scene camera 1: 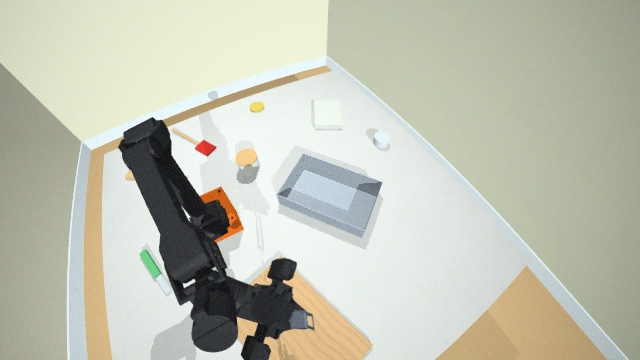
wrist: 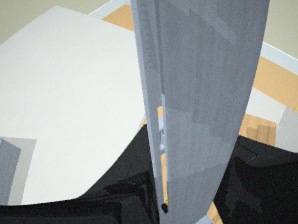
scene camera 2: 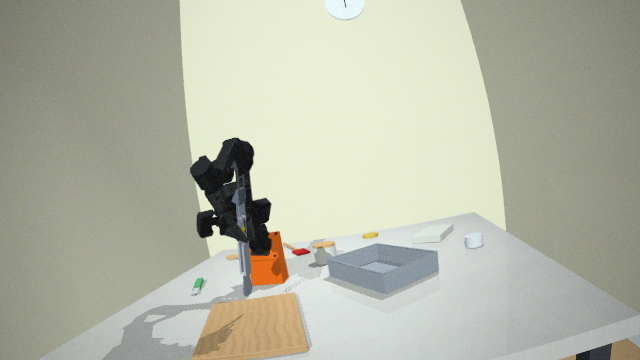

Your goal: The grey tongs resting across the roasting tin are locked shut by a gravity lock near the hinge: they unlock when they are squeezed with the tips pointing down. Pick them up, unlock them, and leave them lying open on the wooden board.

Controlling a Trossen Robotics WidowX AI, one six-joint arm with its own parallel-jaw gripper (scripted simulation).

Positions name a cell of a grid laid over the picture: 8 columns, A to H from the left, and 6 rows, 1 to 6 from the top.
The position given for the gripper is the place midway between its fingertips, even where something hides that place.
Scene:
gripper: scene camera 1 D6; wrist E4; scene camera 2 D5

